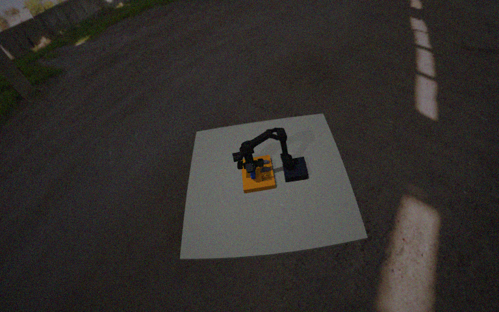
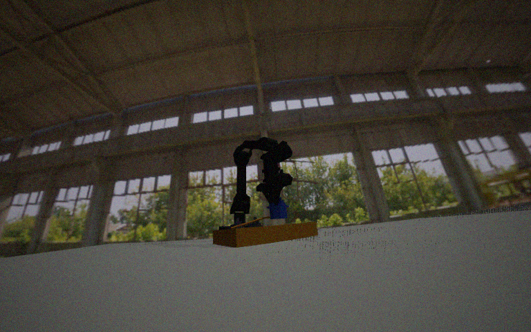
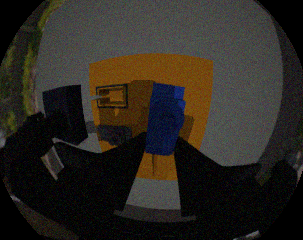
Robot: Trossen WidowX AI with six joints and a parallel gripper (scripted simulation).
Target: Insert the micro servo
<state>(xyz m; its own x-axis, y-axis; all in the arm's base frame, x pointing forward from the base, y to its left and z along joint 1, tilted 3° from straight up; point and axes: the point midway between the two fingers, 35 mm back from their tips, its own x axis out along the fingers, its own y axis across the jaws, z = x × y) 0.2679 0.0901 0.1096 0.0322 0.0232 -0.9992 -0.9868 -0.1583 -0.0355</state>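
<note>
Right now my gripper tip is 2 cm short of the orange deck, 4 cm to the left of it and 9 cm above it.
</note>
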